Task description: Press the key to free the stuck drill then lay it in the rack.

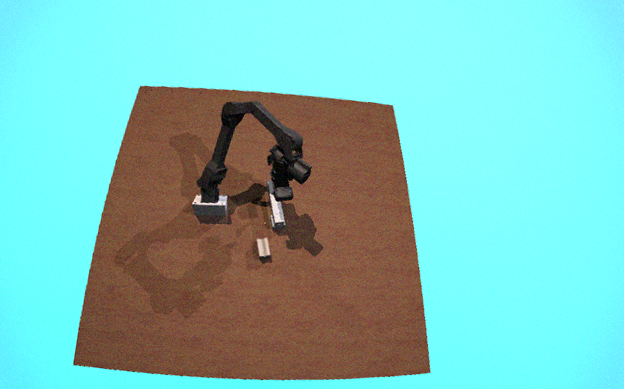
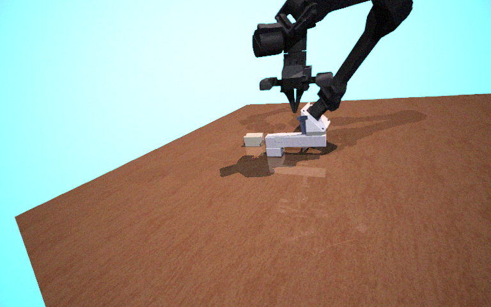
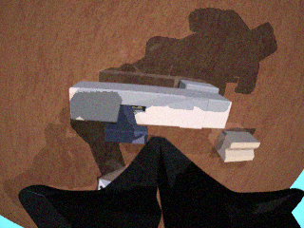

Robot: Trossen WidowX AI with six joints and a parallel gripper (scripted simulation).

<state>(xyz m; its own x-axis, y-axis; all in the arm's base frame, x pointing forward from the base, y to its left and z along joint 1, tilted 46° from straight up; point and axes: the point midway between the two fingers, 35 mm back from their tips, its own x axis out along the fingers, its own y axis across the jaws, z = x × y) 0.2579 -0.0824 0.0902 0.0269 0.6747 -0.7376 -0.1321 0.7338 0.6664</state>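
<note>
Now: gripper tip 50 mm above the small dark-blue key, 20 mm to the right of it and 10 mm past it. Round my gripper tip: drill 90 mm below, 30 mm to the right; small beige rack 190 mm to the right, 120 mm below, 60 mm behind; grey-white housing 100 mm below, 10 mm to the right.
</note>
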